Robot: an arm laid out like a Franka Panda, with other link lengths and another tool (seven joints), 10 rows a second.
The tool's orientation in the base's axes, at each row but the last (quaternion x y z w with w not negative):
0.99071 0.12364 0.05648 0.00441
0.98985 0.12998 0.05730 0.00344
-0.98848 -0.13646 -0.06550 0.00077
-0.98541 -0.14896 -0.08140 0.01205
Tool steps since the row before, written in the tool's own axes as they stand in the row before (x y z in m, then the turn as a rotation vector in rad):
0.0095 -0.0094 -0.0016 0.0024 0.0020 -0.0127
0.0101 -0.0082 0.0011 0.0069 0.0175 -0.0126
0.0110 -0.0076 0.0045 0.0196 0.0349 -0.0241
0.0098 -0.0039 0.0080 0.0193 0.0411 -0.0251
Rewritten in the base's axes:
0.0067 0.0114 0.0024 0.0014 -0.0014 0.0129
0.0077 0.0105 -0.0001 0.0097 -0.0152 0.0137
0.0090 0.0104 -0.0032 0.0250 -0.0288 0.0270
0.0093 0.0070 -0.0063 0.0264 -0.0348 0.0279

